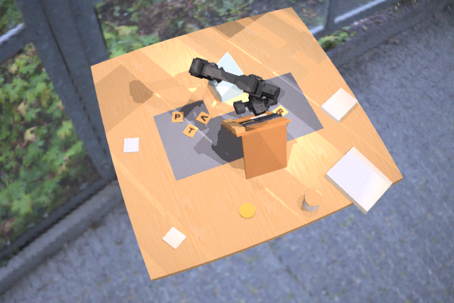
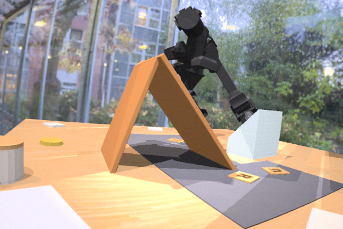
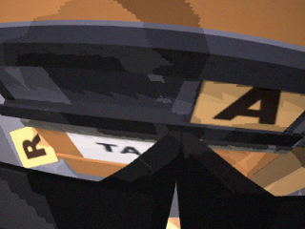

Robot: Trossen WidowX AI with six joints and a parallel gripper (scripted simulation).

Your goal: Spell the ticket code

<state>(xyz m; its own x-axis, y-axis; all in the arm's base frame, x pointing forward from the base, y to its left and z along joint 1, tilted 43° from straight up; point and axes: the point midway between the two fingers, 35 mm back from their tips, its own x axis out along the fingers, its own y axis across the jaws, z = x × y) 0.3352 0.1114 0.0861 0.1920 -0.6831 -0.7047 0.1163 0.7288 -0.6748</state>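
Now: gripper tip 16 cm past the t tile, 27 cm to the left of it and 18 cm above it. Also, from my gripper tip: white ticket: 4 cm behind, 5 cm to the left, 9 cm below; grey mat: 14 cm behind, 3 cm to the right, 18 cm below.
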